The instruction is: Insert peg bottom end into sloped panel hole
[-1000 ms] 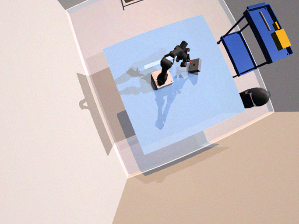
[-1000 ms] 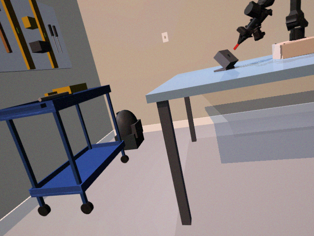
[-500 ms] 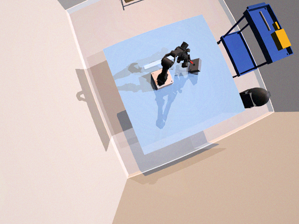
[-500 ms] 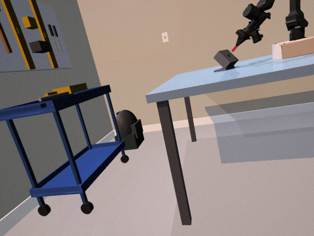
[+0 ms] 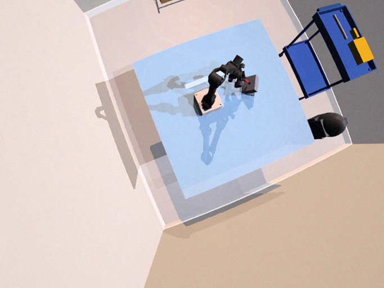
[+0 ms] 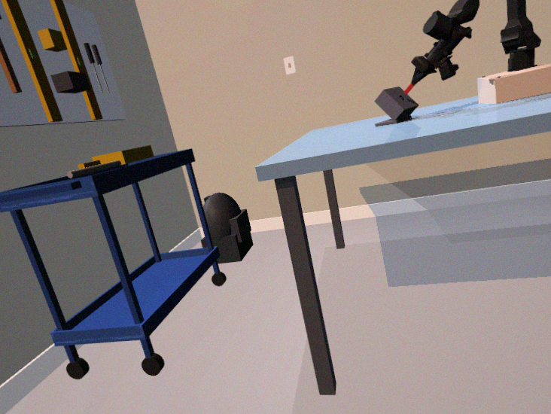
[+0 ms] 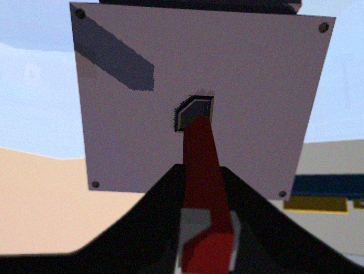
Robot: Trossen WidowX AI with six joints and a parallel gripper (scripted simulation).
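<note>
My gripper tip is 60 mm short of the grey sloped panel, 40 mm to the left of it and 60 mm above it. From my gripper tip the other things lie so: red peg (10 mm behind, 10 mm to the left, 10 mm above).
</note>
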